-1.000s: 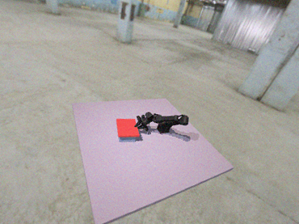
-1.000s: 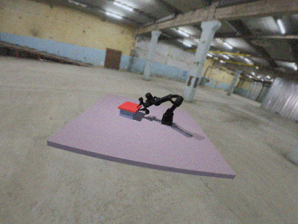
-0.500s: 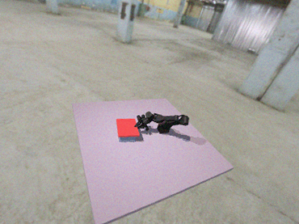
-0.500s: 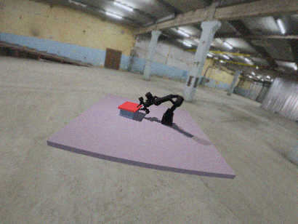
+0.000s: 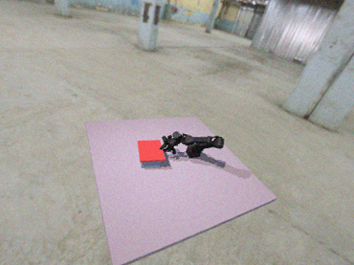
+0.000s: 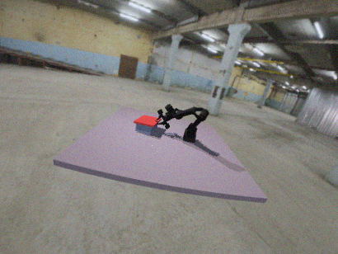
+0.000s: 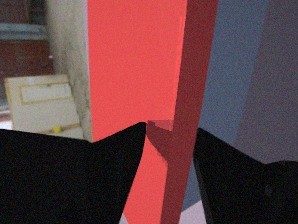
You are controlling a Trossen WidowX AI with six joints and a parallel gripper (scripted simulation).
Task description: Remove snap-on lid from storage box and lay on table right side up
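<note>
Right now the lid is 70 mm ahead of my gripper tip and 30 mm to the right of it. The rest, counted from my gripper tip: blue-grey storage box: 70 mm ahead, 30 mm to the right, 50 mm below.
</note>
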